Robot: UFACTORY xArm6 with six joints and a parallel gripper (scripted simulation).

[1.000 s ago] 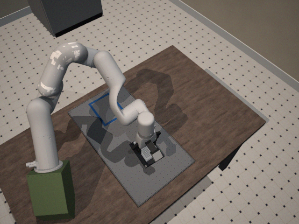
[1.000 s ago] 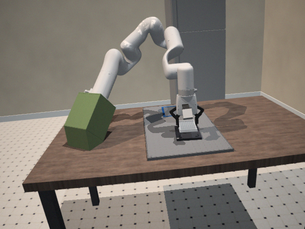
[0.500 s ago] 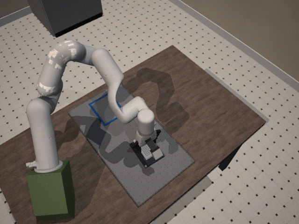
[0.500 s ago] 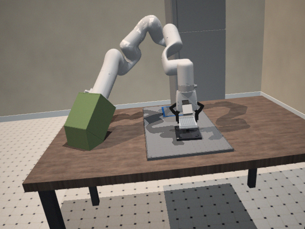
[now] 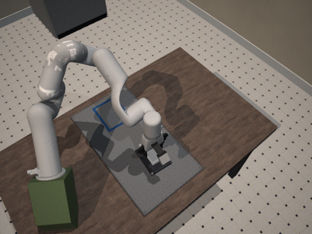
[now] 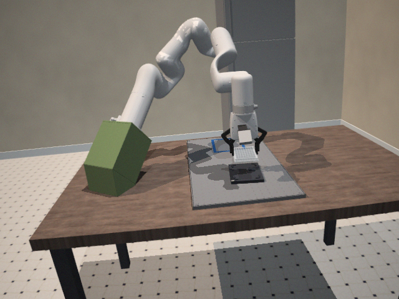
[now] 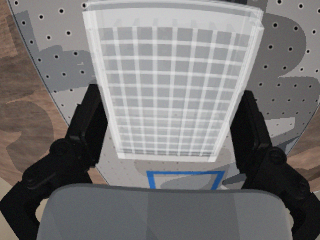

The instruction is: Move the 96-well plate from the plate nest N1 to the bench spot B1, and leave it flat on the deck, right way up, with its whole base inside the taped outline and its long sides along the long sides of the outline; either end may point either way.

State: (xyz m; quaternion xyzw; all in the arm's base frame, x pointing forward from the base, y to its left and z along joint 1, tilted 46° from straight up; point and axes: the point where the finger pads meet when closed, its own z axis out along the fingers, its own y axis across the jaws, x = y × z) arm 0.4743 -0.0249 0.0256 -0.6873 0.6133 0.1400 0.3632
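My hand is 90 mm above the plate nest N1. Round my hand: 96-well plate (10 mm below).
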